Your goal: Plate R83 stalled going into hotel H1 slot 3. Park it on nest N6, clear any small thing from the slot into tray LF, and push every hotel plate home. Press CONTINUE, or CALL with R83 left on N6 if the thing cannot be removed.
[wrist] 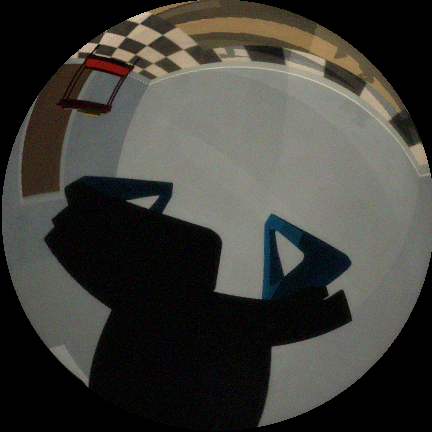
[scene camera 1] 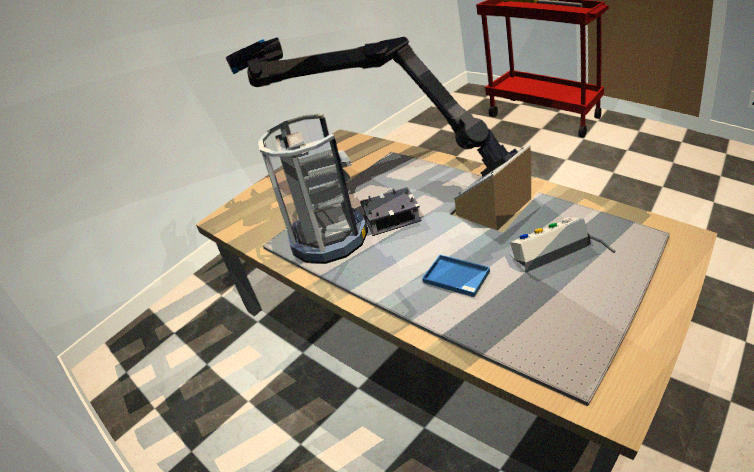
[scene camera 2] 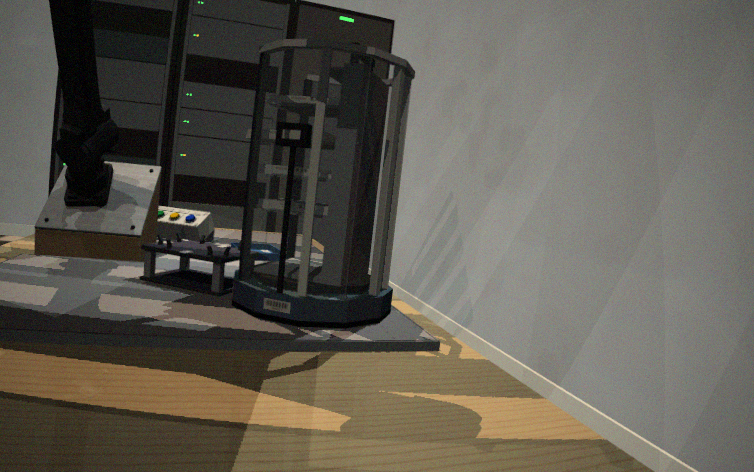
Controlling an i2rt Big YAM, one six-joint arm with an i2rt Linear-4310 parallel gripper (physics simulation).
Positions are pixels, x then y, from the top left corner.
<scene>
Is my gripper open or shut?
Open.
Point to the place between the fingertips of my gripper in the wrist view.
220,203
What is my gripper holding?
Nothing.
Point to a blue tray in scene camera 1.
At 464,277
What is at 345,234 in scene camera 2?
A glass-walled plate tower.
</scene>
